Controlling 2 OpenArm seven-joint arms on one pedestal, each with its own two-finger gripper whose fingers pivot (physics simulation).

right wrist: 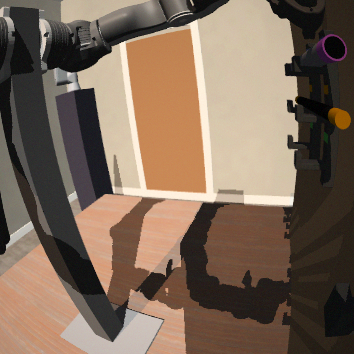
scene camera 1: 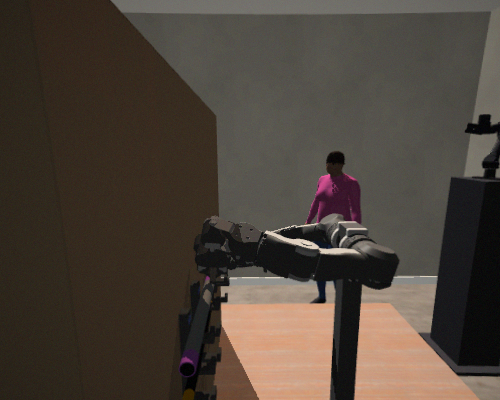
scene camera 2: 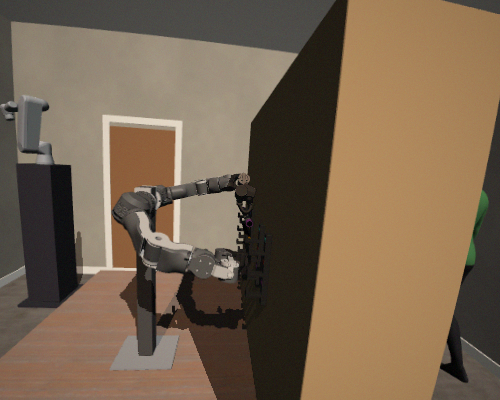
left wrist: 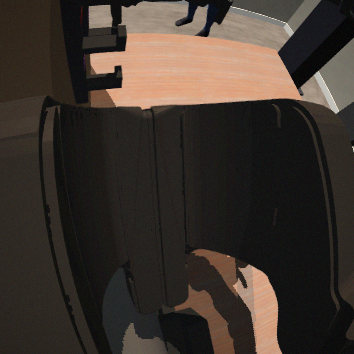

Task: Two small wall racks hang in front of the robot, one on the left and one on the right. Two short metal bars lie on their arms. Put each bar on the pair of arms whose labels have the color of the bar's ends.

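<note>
A grey bar with purple ends (scene camera 1: 200,320) (scene camera 2: 248,223) (right wrist: 314,56) lies along the upper part of one rack (right wrist: 327,162), below my left gripper. A dark bar with orange ends (scene camera 1: 188,394) (right wrist: 341,119) lies on arms below it; orange and green labels show behind. My left gripper (left wrist: 161,302) is shut and empty, fingertips together; it also shows in the first scene view (scene camera 1: 212,272), close above the purple bar's far end. My right gripper (scene camera 2: 237,269) is open and empty, low in front of the board near the other rack (scene camera 2: 265,285). In the left wrist view the fingers hide the purple bar.
The tall brown board (scene camera 1: 125,175) (scene camera 2: 300,175) carries the racks. Hooked rack arms (left wrist: 102,44) stick out at the left wrist view's upper left. The robot's pedestal (scene camera 1: 346,340) (scene camera 2: 146,310) stands on a wooden floor. A door (scene camera 2: 142,200) (right wrist: 167,110) and a dark column (scene camera 2: 42,235) stand farther off.
</note>
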